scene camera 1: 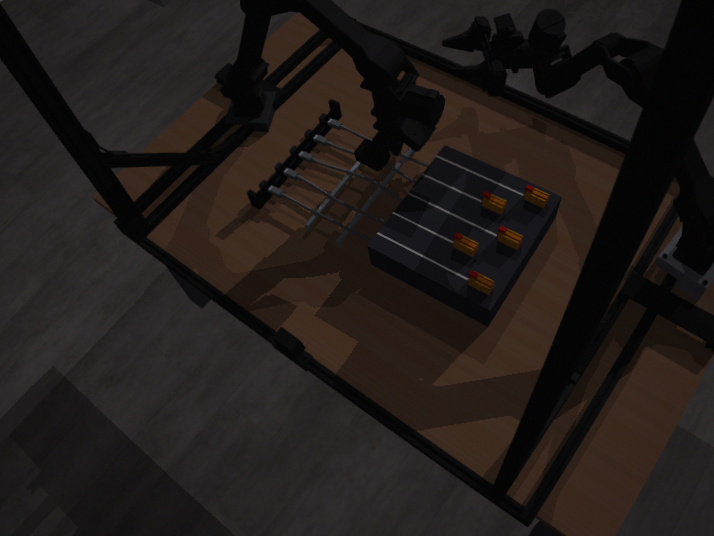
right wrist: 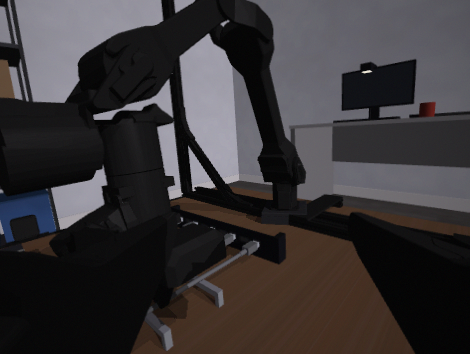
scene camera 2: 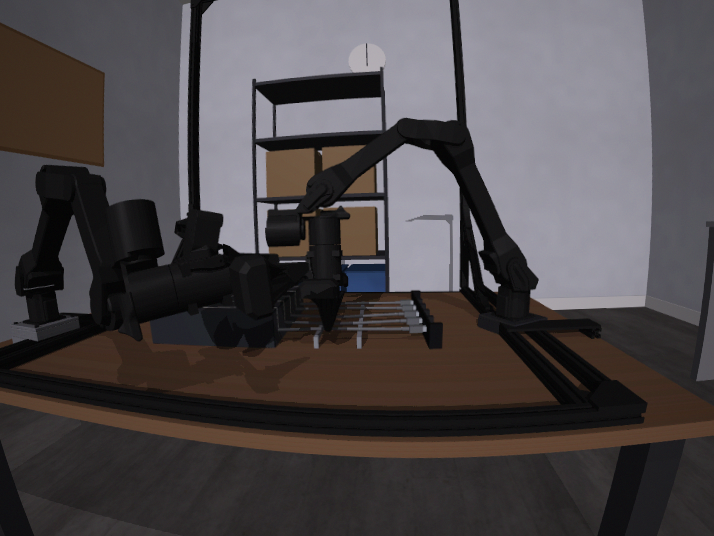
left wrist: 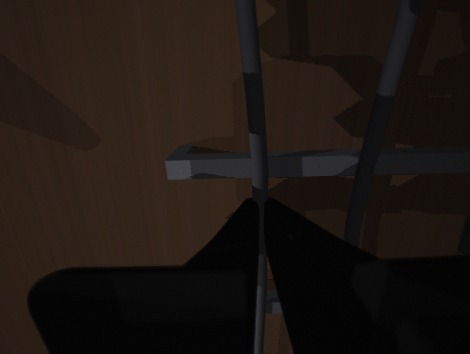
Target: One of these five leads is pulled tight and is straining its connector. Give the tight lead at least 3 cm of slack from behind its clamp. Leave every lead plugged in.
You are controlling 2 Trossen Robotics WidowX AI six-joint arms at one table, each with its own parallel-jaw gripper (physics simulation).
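Places are measured from the left arm's base along level axes (x ahead, y left, z up), in millimetres.
Pixels of known places: left gripper, between the fingertips: (scene camera 1: 396, 154) (right wrist: 162, 305) (scene camera 2: 328, 331) (left wrist: 258, 208); right gripper, between the fingertips: (scene camera 1: 445, 56) (right wrist: 262, 221) (scene camera 2: 292, 261); left arm's base, origin of its link: (scene camera 1: 250, 106) (right wrist: 285, 206) (scene camera 2: 513, 315); right arm's base, origin of its link: (scene camera 1: 696, 254) (scene camera 2: 44, 320).
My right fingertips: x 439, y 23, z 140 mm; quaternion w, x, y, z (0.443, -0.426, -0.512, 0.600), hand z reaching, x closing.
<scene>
Ahead of a thing's pixels: the offset from my right fingertips to its top centre. "pt": to the spot under its first point.
Five grey leads run from a black connector bar (scene camera 1: 293, 151) (scene camera 2: 429, 321) (right wrist: 269, 247) over two grey clamp bars (scene camera 1: 330, 197) (left wrist: 216, 168) onto a black block {pt 8 mm ahead, 423 mm right, 101 mm down} (scene camera 1: 429, 266). They end there at orange tags {pt 101 mm ahead, 457 mm right, 80 mm down} (scene camera 1: 481, 282). My left gripper (scene camera 1: 373, 154) (scene camera 2: 328, 324) (left wrist: 258, 208) is shut on the farthest end lead (left wrist: 254, 88) (scene camera 1: 352, 133), between the two clamp bars. The neighbouring lead {pt 63 mm back, 192 mm right, 141 mm down} (left wrist: 384, 81) runs free beside it. My right gripper (scene camera 1: 468, 37) (scene camera 2: 245, 332) (right wrist: 262, 221) is open and empty, low over the table and away from the leads.
The black table frame (scene camera 1: 387, 404) rims the table and its tall posts {pt 147 mm ahead, 795 mm right, 479 mm up} (scene camera 1: 568, 330) stand at the edges. A shelf rack (scene camera 2: 254, 160) with boxes stands behind the table. A monitor (right wrist: 374, 88) sits on a desk in the right wrist view.
</scene>
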